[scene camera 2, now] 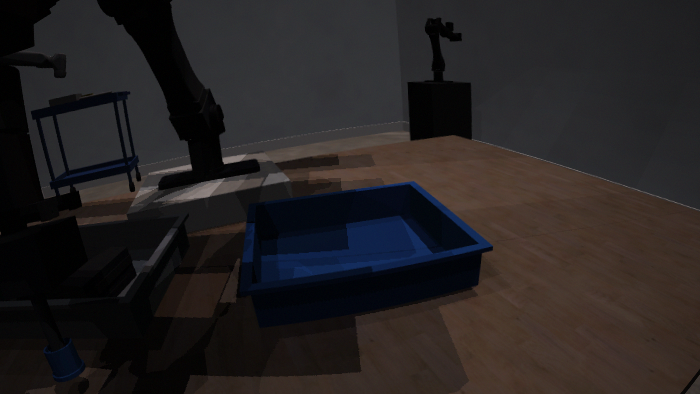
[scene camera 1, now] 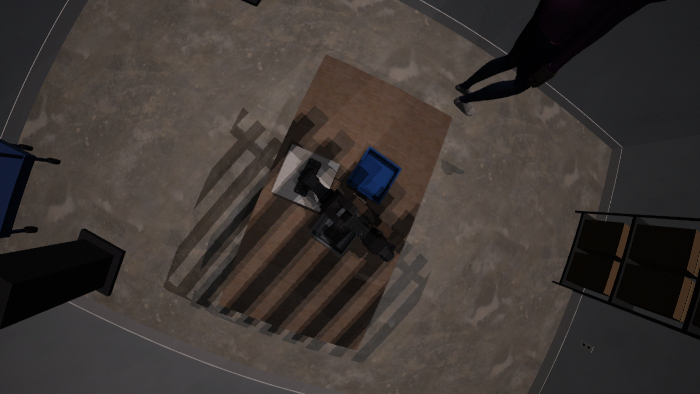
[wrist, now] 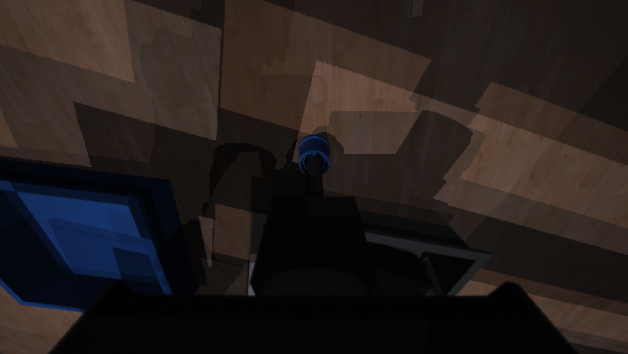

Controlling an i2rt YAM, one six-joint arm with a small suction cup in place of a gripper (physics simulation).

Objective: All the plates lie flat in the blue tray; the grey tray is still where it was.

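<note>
The blue tray stands on the wooden table; no plate shows on the visible part of its floor. The grey tray stands beside it, partly hidden by the arm. A stack of dark plates lies inside the grey tray. My gripper, a blue suction cup, points down low over the table, outside the grey tray's wall. No plate shows on the cup. Scene camera 1 hides the cup under the arm.
The arm's pale base block stands behind the trays. A blue cart and a dark pedestal stand off the table. A person and a shelf rack are farther out.
</note>
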